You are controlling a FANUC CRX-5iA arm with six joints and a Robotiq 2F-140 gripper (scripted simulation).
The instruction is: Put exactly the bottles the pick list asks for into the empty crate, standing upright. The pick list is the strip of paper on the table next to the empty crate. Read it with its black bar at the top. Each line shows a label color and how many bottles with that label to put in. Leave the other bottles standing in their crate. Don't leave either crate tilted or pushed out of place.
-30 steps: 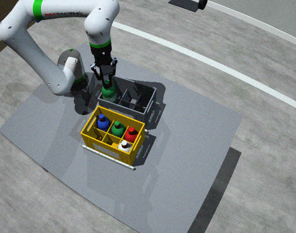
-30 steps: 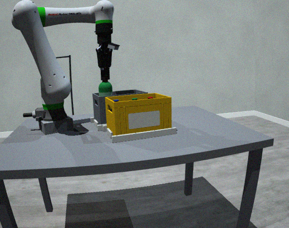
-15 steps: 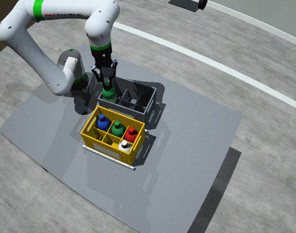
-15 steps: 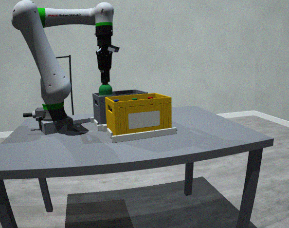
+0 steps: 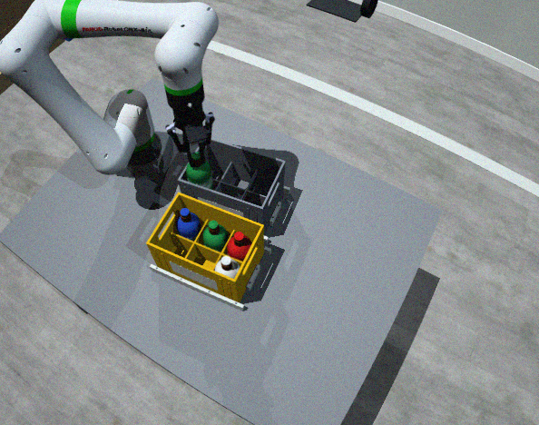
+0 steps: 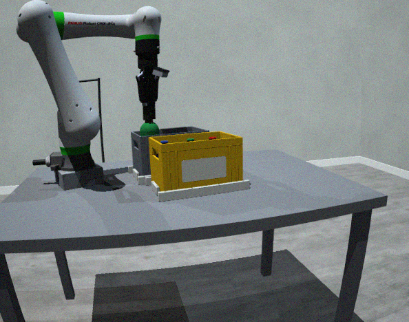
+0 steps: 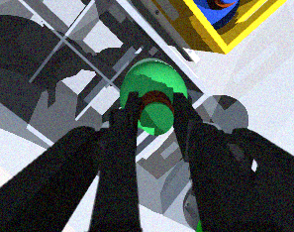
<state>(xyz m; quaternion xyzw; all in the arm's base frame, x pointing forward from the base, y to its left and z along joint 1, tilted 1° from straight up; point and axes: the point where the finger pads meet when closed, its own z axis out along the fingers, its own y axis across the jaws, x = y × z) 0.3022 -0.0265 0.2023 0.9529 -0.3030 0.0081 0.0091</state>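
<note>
Now: hand 18 cm above the grey crate, 8 cm short of it and 6 cm to the right of it. Also, from my hand: green bottle 18 cm below, 14 cm ahead, 11 cm to the right; then yellow crate 18 cm below, 16 cm to the right, 14 cm ahead; then blue bottle 18 cm below, 12 cm to the right, 4 cm ahead.
</note>
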